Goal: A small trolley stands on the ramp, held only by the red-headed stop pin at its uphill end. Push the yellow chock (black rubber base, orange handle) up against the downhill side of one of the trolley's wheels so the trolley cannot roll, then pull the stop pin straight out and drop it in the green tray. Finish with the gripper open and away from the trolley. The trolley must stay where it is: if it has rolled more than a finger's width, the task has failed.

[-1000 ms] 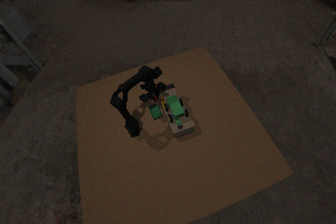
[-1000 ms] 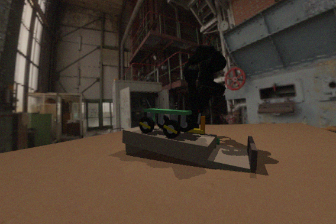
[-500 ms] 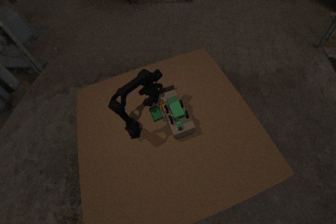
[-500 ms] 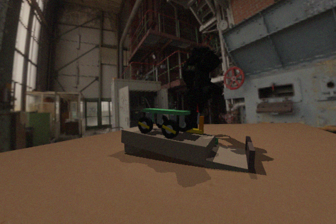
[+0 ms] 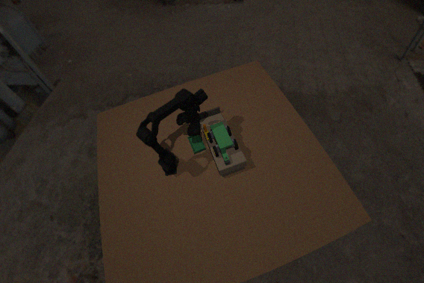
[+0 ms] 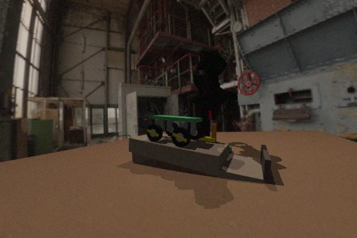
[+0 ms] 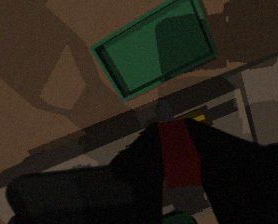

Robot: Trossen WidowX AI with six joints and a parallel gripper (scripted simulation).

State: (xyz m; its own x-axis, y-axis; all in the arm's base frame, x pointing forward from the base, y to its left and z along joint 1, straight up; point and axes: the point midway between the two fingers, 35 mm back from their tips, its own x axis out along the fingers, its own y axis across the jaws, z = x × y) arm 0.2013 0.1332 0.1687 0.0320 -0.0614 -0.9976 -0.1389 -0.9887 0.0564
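My gripper tip is now 30 mm past the green tray and 140 mm above it. The rest, counted from my gripper tip: red-headed stop pin right at my gripper tip; yellow chock 50 mm ahead, 50 mm below; green-decked trolley 120 mm ahead, 90 mm to the right, 20 mm below.
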